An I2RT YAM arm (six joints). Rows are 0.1 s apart.
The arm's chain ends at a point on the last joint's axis. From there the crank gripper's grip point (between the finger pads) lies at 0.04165 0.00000 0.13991 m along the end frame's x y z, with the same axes.
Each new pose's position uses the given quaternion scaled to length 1; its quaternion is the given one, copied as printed.
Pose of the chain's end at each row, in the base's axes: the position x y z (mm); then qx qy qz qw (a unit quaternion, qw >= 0):
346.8, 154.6, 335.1, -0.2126, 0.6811, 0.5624, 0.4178
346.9, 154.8, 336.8, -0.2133, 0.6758, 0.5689, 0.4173
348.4, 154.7, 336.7, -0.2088, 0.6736, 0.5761, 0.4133
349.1, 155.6, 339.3, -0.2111, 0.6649, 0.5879, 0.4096
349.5, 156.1, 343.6, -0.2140, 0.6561, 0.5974, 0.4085
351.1, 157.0, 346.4, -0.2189, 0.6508, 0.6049, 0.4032
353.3, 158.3, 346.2, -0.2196, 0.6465, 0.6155, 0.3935
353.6, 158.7, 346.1, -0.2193, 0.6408, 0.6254, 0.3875
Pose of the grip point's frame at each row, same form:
369.6, 294.2, 298.9, -0.2126, 0.6811, 0.5624, 0.4178
368.5, 295.1, 302.6, -0.2133, 0.6758, 0.5689, 0.4173
368.9, 295.5, 304.2, -0.2088, 0.6736, 0.5761, 0.4133
366.6, 297.5, 310.0, -0.2111, 0.6649, 0.5879, 0.4096
364.8, 298.9, 317.3, -0.2140, 0.6561, 0.5974, 0.4085
363.4, 300.3, 321.5, -0.2189, 0.6508, 0.6049, 0.4032
361.9, 302.2, 323.2, -0.2196, 0.6465, 0.6155, 0.3935
359.6, 303.1, 325.5, -0.2193, 0.6408, 0.6254, 0.3875

